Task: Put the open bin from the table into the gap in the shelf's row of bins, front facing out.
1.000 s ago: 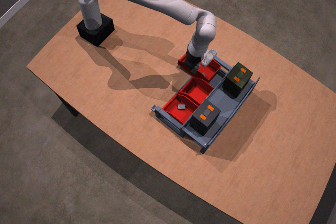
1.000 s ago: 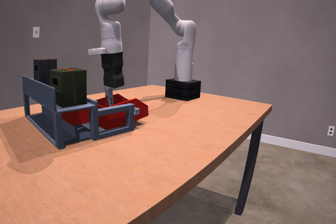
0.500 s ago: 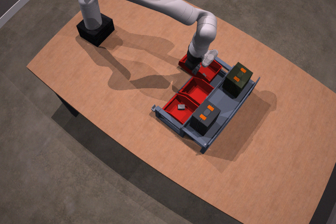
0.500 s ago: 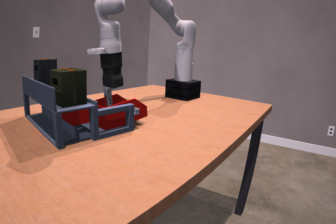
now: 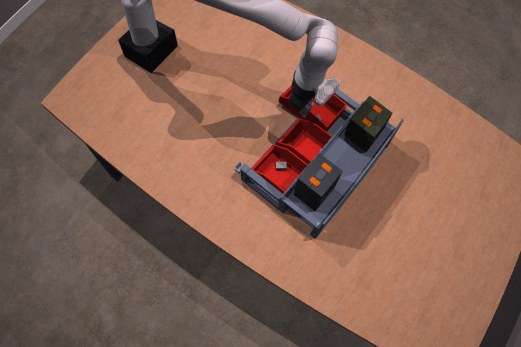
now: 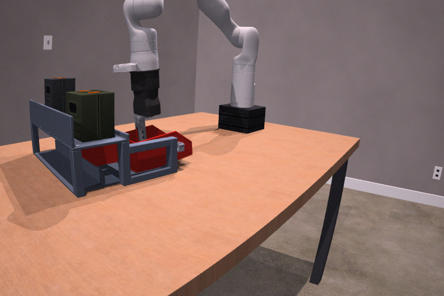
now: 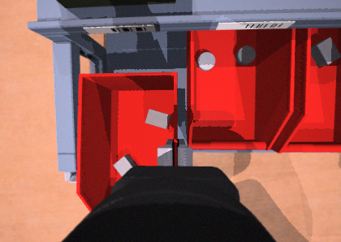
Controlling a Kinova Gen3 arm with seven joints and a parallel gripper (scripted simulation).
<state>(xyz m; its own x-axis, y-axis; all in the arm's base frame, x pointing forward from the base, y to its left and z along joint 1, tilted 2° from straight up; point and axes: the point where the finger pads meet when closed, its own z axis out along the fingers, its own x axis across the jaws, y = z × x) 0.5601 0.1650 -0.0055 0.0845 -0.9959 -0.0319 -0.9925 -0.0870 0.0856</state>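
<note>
Right now the shelf lip is 70 mm to the right of my hand, 70 mm below it and 10 mm behind it. From my hand the other things lie so: black box 180 mm ahead, 170 mm to the right, 90 mm above; green box 170 mm ahead, 70 mm above, 60 mm to the left.
</note>
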